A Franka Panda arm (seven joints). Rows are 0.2 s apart.
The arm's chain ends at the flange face. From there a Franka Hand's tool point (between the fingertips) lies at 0.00 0.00 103.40 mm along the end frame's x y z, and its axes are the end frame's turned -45 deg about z.
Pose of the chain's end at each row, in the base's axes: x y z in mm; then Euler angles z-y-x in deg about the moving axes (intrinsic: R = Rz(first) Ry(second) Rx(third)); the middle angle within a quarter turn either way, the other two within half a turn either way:
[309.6 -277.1 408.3 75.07 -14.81 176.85]
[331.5 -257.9 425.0 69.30 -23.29 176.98]
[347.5 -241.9 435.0 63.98 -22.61 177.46]
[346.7 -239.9 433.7 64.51 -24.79 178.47]
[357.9 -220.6 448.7 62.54 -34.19 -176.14]
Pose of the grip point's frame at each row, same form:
[321.9 -253.1 308.5 120.58 -8.23 167.26]
[351.0 -221.6 330.2 116.05 -14.20 161.11]
[369.0 -208.2 339.6 110.72 -14.06 161.94]
[367.8 -202.0 339.9 111.92 -16.22 160.94]
[378.5 -165.9 363.4 114.19 -25.90 156.55]

